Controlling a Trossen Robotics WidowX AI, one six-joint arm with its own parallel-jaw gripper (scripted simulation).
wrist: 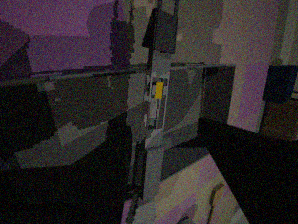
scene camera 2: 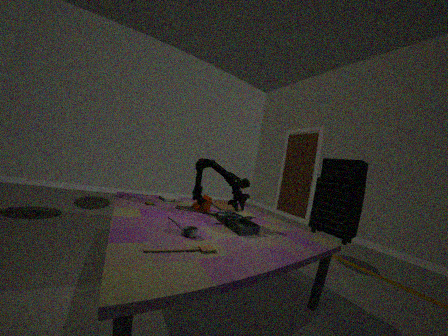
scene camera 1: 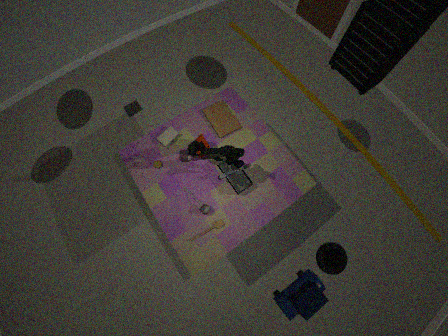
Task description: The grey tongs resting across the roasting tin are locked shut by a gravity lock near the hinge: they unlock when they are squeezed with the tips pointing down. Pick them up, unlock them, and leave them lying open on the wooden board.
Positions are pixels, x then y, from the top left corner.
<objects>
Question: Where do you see a roasting tin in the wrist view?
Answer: At 59, 118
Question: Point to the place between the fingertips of my gripper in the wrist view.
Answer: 164, 126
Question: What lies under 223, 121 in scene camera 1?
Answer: A wooden board.
</objects>
